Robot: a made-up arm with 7 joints. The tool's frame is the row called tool.
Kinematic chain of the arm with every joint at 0, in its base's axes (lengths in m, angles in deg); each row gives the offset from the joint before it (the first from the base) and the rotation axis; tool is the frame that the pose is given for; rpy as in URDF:
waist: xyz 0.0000 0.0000 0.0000 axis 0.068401 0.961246 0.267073
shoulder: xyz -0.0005 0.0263 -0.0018 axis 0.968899 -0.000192 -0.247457
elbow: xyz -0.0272 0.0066 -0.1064 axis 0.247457 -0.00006 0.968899
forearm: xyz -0.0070 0.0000 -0.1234 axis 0.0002 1 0.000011
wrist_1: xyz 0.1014 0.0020 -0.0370 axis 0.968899 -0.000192 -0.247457
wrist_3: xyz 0.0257 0.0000 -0.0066 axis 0.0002 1 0.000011
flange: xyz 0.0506 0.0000 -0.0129 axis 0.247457 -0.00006 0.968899
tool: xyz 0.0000 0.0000 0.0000 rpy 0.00 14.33 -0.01
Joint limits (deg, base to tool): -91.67..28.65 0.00..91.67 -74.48..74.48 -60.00..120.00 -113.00..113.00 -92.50..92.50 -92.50..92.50
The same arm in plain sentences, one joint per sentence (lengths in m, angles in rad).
The arm has seven revolute joints in a row. What follows holds with every joint at zero, and every direction is one of the base frame's.
Joint 1 is mounted at the same point as the base frame's origin and rotates about the direction (0.068403, 0.961235, 0.26711), from -1.5999 to 0.5 rad.
Joint 2 is mounted 0.0005 m along -x and 0.0263 m along +y and 0.0018 m along -z from joint 1 and rotates about the direction (0.968889, -0.0002, -0.247497), from 0 to 1.5999 rad.
Joint 3 is mounted 0.0272 m along -x and 0.0066 m along +y and 0.1064 m along -z from joint 2 and rotates about the direction (0.247497, -0.0001, 0.968889), from -1.2999 to 1.2999 rad.
Joint 4 is mounted 0.007 m along -x and 0.1234 m along -z from joint 3 and rotates about the direction (0.0002, 1, 0), from -1.0472 to 2.0944 rad.
Joint 5 is mounted 0.1014 m along +x and 0.002 m along +y and 0.037 m along -z from joint 4 and rotates about the direction (0.968889, -0.0002, -0.247497), from -1.9722 to 1.9722 rad.
Joint 6 is mounted 0.0257 m along +x and 0.0066 m along -z from joint 5 and rotates about the direction (0.0002, 1, 0), from -1.6144 to 1.6144 rad.
Joint 7 is mounted 0.0506 m along +x and 0.0129 m along -z from joint 6 and rotates about the direction (0.247497, -0.0001, 0.968889), from -1.6144 to 1.6144 rad.
The tool frame, which is the frame that the pose is given for, is mounted at the same point as joint 7; its axes are the base frame's turned by roll 0, pitch 0.2501 and yaw -0.0002 rad (as in URDF: about the fixed x, then y, then z).

